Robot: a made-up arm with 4 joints. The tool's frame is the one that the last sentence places.
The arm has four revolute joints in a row. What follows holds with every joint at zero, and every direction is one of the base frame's. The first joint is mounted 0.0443 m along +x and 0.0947 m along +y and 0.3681 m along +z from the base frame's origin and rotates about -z. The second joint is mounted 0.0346 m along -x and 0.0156 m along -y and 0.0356 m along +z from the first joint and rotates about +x. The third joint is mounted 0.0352 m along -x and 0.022 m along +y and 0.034 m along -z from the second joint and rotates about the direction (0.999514, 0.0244, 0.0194). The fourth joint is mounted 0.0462 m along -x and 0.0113 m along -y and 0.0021 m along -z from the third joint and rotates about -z. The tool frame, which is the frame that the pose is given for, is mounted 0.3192 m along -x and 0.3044 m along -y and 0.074 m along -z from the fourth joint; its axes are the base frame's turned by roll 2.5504, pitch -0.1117 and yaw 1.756 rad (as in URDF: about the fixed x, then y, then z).
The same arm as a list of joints. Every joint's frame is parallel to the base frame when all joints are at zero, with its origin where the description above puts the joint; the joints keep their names.
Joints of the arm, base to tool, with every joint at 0 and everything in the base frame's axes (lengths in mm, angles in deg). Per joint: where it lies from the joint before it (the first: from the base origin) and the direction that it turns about. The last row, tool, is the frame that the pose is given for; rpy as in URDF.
joint 1: origin 44.3 94.7 368.1 axis -z
joint 2: origin -34.6 -15.6 35.6 axis +x
joint 3: origin -35.2 22 -34 axis 0.999514 0.0244 0.0194
joint 4: origin -46.2 -11.3 -2.1 axis -z
tool: origin -319.2 -304.4 -74 rpy 146.13 -6.4 100.61

